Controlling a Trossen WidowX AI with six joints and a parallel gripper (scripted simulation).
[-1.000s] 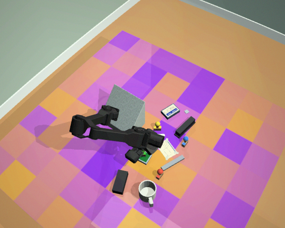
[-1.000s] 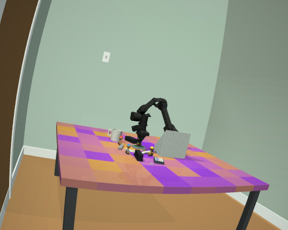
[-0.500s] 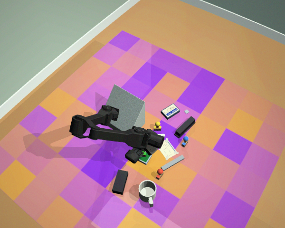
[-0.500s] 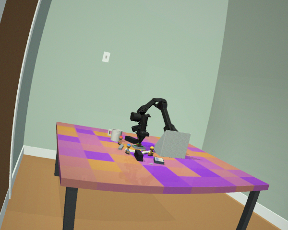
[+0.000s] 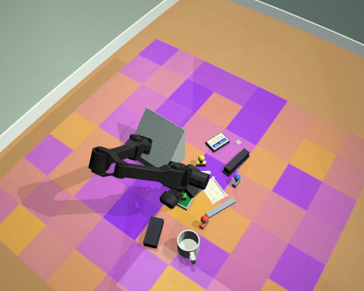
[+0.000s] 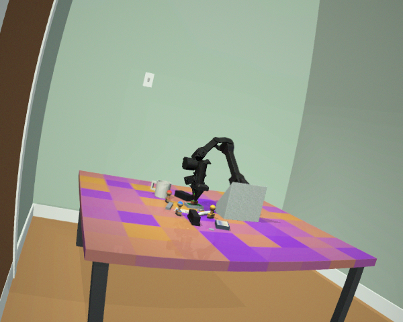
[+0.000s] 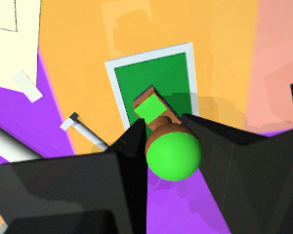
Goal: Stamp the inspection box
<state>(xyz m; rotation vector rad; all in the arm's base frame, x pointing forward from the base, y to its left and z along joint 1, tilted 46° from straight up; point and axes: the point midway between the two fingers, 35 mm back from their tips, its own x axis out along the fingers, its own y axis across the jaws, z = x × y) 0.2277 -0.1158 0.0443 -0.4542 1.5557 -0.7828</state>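
The green-knobbed stamp lies right at my gripper tip. Also, from my gripper tip: bolt (7 cm to the left, 3 cm below); then white marker (12 cm to the left, 3 cm below, 2 cm behind); then green ink pad (3 cm below).
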